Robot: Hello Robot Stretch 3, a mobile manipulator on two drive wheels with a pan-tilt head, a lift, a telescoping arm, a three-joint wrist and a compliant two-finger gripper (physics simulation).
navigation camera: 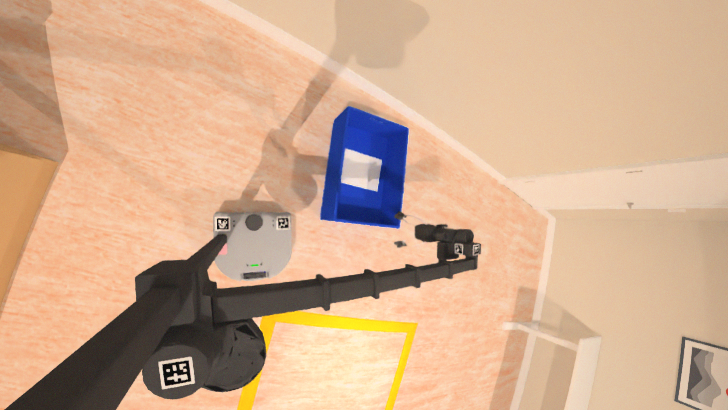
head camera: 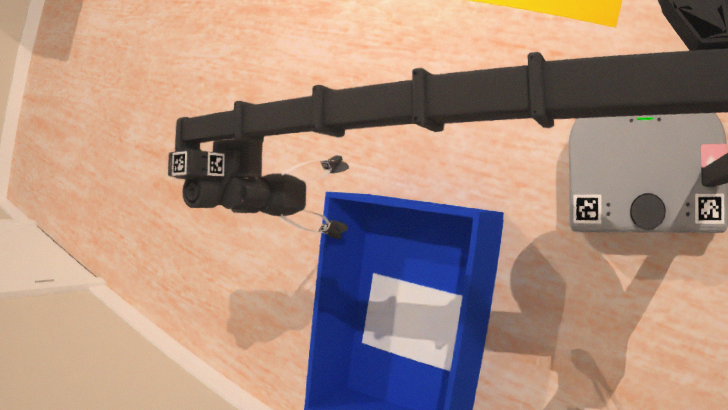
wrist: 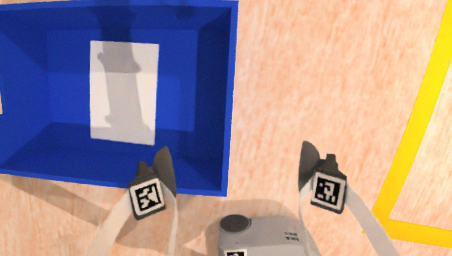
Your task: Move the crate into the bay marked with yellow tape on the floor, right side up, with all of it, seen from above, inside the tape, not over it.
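Places are measured from the robot's base along level axes (x down, y right, z back), in metres.
Pixels of known places: gripper, fingertip midpoint: point(navigation camera: 395, 229) point(head camera: 343, 197) point(wrist: 235, 161); robot's base at its link origin: point(navigation camera: 253, 221) point(head camera: 645, 209).
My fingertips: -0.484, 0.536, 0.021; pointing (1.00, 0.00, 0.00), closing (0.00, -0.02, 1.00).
Note:
For each thing: its middle in the pictures, then the offset to it from my fingertips, as dx, dy, dz.
- blue crate at the middle of its body: point(head camera: 401, 318) point(wrist: 116, 95) point(navigation camera: 365, 172) +0.373, +0.058, -0.299
- white sheet at the middle of its body: point(head camera: 414, 322) point(wrist: 122, 93) point(navigation camera: 359, 169) +0.462, +0.062, -0.328
The blue crate point(head camera: 486, 285) point(navigation camera: 332, 178) point(wrist: 215, 90) stands right side up on the floor, with a white sheet point(head camera: 410, 325) point(navigation camera: 360, 170) point(wrist: 124, 95) on its inside bottom. It is outside the yellow tape point(head camera: 585, 10) point(navigation camera: 346, 321) point(wrist: 425, 110), which shows only in part. My gripper point(head camera: 334, 196) point(navigation camera: 400, 230) point(wrist: 235, 161) is open and empty at the crate's corner nearest the arm. In the wrist view, its left finger overlaps the crate's inside and its right finger is over the floor past the short wall. The exact height of the fingertips over the rim is unclear.
My extended arm point(head camera: 376, 101) point(navigation camera: 346, 292) lies between crate and bay. My grey base point(head camera: 601, 152) point(navigation camera: 254, 244) point(wrist: 270, 230) is beside the crate. A room wall point(navigation camera: 509, 101) runs behind the crate. A white furniture piece point(navigation camera: 585, 366) and a wooden one point(navigation camera: 22, 213) stand at the sides.

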